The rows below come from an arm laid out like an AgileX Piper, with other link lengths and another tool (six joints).
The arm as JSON. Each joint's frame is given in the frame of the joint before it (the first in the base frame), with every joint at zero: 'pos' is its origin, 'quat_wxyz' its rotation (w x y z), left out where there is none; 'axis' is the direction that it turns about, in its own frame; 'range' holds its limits. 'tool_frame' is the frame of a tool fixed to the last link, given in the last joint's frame.
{
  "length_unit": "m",
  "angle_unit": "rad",
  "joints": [
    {
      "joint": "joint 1",
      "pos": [
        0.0,
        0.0,
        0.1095
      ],
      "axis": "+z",
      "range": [
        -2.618,
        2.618
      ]
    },
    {
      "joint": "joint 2",
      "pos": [
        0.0,
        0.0,
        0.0
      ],
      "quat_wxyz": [
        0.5,
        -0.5,
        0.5,
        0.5
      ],
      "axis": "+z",
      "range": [
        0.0,
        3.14
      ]
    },
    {
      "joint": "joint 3",
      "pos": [
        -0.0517,
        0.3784,
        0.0
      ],
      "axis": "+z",
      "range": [
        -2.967,
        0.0
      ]
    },
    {
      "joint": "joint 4",
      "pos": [
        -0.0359,
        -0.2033,
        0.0
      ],
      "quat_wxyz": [
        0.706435,
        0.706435,
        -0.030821,
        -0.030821
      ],
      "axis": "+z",
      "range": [
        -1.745,
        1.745
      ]
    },
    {
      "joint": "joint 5",
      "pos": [
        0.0,
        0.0,
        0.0
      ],
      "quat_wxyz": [
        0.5,
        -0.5,
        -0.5,
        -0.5
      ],
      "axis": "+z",
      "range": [
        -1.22,
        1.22
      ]
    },
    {
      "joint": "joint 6",
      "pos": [
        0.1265,
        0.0,
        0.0
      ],
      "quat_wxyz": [
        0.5,
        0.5,
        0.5,
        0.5
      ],
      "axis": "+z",
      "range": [
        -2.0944,
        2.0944
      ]
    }
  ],
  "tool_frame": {
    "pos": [
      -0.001,
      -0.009,
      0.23
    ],
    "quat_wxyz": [
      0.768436,
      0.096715,
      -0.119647,
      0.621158
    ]
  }
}
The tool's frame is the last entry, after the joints.
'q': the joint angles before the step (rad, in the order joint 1, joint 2, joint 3, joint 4, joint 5, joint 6). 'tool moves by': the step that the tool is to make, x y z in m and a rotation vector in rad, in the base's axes. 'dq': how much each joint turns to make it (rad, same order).
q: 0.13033, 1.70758, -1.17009, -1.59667, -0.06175, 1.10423
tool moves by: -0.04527, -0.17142, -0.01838, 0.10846, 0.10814, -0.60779
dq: -0.00307, -0.03704, -0.03845, 0.54707, 0.53044, -0.18184
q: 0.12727, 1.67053, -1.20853, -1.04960, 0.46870, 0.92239
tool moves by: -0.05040, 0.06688, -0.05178, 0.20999, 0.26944, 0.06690
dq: 0.00002, 0.00000, -0.16830, 0.76297, 0.24834, -0.64593
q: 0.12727, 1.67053, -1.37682, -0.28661, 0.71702, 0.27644
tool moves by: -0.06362, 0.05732, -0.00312, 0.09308, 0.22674, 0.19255
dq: -0.02633, -0.00102, -0.20262, 0.32018, 0.38960, -0.35500
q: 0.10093, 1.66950, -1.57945, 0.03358, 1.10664, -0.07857
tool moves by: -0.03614, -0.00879, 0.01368, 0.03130, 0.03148, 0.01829
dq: -0.07093, -0.06819, 0.00683, 0.07198, 0.09667, -0.08933
